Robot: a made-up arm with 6 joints. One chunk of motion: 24 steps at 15 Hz.
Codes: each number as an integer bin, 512 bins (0 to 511) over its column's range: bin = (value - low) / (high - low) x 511, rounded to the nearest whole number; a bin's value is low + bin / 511 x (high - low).
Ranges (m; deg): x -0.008..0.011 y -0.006..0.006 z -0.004..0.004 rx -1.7..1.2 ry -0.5..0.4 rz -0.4..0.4
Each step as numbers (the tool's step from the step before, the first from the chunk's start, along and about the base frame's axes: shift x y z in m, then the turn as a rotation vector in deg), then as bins.
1 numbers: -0.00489 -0.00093 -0.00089 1.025 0.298 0.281
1 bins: 84 216 199 480 453 435
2 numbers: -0.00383 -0.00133 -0.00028 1.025 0.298 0.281
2 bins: 112 199 238 480 453 435
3 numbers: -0.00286 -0.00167 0.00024 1.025 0.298 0.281
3 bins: 138 184 271 480 453 435
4 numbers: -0.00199 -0.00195 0.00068 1.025 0.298 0.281
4 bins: 162 172 299 480 453 435
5 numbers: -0.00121 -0.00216 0.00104 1.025 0.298 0.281
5 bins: 183 164 322 480 453 435
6 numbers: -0.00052 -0.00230 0.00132 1.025 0.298 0.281
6 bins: 201 158 340 480 453 435
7 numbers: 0.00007 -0.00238 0.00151 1.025 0.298 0.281
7 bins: 217 154 352 480 453 435
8 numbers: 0.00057 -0.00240 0.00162 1.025 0.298 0.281
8 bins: 230 153 359 480 453 435
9 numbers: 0.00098 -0.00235 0.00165 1.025 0.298 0.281
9 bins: 242 155 361 480 453 435
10 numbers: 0.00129 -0.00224 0.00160 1.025 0.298 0.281
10 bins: 250 160 358 480 453 435
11 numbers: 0.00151 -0.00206 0.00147 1.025 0.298 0.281
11 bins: 256 168 349 480 453 435
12 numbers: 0.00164 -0.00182 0.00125 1.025 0.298 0.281
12 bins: 259 178 335 480 453 435
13 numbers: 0.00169 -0.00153 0.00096 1.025 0.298 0.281
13 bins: 261 190 317 480 453 435
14 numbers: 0.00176 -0.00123 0.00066 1.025 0.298 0.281
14 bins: 262 203 298 480 453 435
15 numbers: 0.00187 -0.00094 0.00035 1.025 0.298 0.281
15 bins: 265 215 278 480 453 435
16 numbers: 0.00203 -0.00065 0.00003 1.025 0.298 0.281
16 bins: 270 228 257 480 453 435
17 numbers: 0.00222 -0.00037 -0.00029 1.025 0.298 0.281
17 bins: 275 240 237 480 453 435
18 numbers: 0.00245 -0.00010 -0.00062 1.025 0.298 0.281
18 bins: 281 251 216 480 453 435
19 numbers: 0.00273 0.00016 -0.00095 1.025 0.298 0.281
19 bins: 289 262 195 480 453 435
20 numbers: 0.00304 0.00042 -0.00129 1.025 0.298 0.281
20 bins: 297 273 173 480 453 435
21 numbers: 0.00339 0.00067 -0.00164 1.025 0.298 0.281
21 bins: 306 284 151 480 453 435
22 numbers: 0.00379 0.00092 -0.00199 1.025 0.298 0.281
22 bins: 317 295 128 480 453 435
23 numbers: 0.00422 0.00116 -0.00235 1.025 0.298 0.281
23 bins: 329 305 105 480 453 435
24 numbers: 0.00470 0.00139 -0.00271 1.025 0.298 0.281
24 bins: 342 315 82 480 453 435
